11 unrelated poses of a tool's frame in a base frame.
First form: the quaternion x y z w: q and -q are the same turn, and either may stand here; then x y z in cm.
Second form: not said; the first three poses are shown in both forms.
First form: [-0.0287 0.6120 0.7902 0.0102 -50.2 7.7 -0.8]
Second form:
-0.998 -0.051 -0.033
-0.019 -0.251 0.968
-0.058 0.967 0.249
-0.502 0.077 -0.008

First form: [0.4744 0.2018 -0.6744 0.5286 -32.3 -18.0 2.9]
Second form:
0.009 0.904 -0.427
-0.522 -0.360 -0.774
-0.853 0.229 0.468
-0.323 -0.180 0.029

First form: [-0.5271 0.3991 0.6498 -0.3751 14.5 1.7 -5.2]
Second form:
-0.163 0.067 -0.984
-0.908 -0.400 0.123
-0.386 0.914 0.126
0.145 0.017 -0.052

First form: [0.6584 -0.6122 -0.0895 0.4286 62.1 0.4 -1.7]
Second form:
0.234 -0.729 -0.643
-0.883 0.117 -0.455
0.407 0.674 -0.617
0.621 0.004 -0.017

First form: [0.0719 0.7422 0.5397 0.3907 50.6 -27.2 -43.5]
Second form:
-0.684 -0.315 0.658
0.528 0.407 0.745
-0.502 0.857 -0.112
0.506 -0.272 -0.435

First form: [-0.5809 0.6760 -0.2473 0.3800 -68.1 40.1 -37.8]
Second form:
-0.036 -0.597 0.801
-0.973 0.203 0.107
-0.226 -0.776 -0.589
-0.681 0.401 -0.378

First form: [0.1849 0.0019 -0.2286 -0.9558 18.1 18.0 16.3]
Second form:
0.895 -0.436 -0.088
0.438 0.827 0.353
-0.081 -0.354 0.932
0.181 0.180 0.163

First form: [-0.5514 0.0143 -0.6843 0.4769 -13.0 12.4 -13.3]
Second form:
0.063 0.637 0.768
-0.668 -0.545 0.506
0.741 -0.546 0.391
-0.130 0.124 -0.133

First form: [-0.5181 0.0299 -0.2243 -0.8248 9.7 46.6 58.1]
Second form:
0.898 -0.401 0.183
0.339 0.362 -0.868
0.282 0.841 0.461
0.097 0.466 0.581

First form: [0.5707 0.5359 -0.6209 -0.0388 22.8 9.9 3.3]
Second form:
-0.346 0.564 -0.750
0.660 -0.423 -0.621
-0.667 -0.710 -0.226
0.228 0.099 0.033

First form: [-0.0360 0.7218 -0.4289 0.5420 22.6 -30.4 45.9]
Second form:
-0.410 0.413 0.813
-0.517 0.630 -0.580
-0.752 -0.658 -0.045
0.226 -0.304 0.459

